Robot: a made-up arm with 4 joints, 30 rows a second.
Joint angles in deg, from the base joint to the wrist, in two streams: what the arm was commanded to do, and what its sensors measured. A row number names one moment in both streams.
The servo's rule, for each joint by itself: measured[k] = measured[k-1] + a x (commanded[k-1-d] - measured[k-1]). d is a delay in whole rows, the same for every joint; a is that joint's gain. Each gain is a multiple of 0.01, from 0.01 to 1. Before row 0 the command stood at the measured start. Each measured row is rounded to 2 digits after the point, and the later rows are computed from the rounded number. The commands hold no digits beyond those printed.
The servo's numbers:
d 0
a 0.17 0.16 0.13 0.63
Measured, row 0:
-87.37 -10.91 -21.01 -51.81
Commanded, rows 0 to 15:
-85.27 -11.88 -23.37 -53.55
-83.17 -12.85 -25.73 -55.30
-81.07 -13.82 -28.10 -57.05
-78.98 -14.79 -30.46 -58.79
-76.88 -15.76 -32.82 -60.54
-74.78 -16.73 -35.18 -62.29
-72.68 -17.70 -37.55 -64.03
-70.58 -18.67 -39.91 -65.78
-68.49 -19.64 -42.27 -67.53
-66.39 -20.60 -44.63 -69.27
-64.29 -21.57 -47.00 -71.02
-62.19 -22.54 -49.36 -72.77
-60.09 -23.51 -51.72 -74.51
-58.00 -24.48 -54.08 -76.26
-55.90 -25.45 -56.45 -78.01
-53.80 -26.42 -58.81 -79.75
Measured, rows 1 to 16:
-87.01 -11.07 -21.32 -52.91
-86.36 -11.35 -21.89 -54.42
-85.46 -11.75 -22.70 -56.08
-84.36 -12.24 -23.71 -57.79
-83.09 -12.80 -24.89 -59.52
-81.68 -13.43 -26.23 -61.27
-80.15 -14.11 -27.70 -63.01
-78.52 -14.84 -29.29 -64.76
-76.81 -15.61 -30.98 -66.51
-75.04 -16.41 -32.75 -68.25
-73.21 -17.24 -34.60 -70.00
-71.34 -18.09 -36.52 -71.75
-69.43 -18.96 -38.50 -73.49
-67.49 -19.84 -40.53 -75.24
-65.52 -20.74 -42.60 -76.99
-63.53 -21.65 -44.71 -78.73

